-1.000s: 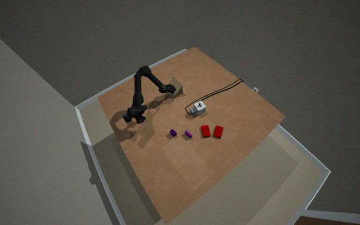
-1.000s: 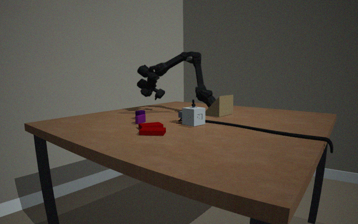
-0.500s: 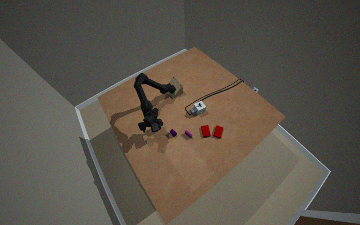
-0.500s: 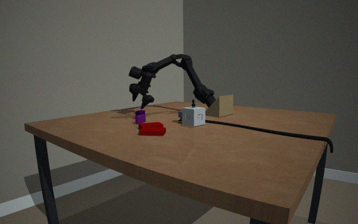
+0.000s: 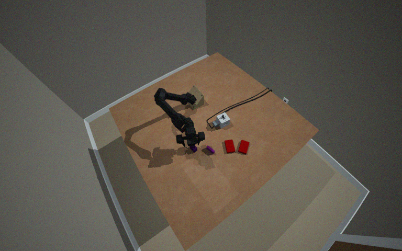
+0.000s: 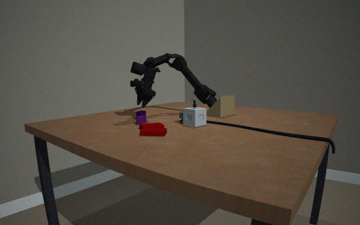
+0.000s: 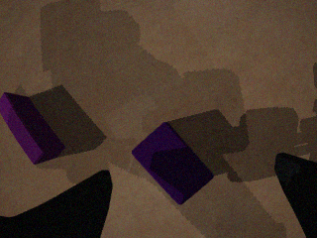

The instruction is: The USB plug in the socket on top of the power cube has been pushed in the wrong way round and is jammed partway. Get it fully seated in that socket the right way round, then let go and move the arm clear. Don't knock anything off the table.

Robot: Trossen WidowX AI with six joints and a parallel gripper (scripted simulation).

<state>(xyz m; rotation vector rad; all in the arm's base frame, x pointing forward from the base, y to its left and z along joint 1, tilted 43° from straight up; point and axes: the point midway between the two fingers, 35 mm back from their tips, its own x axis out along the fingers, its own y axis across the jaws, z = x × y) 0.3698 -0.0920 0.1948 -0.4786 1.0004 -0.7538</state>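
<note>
My gripper tip is now 31 cm to the right of the USB plug, 8 cm past it and 2 cm below it.
</note>
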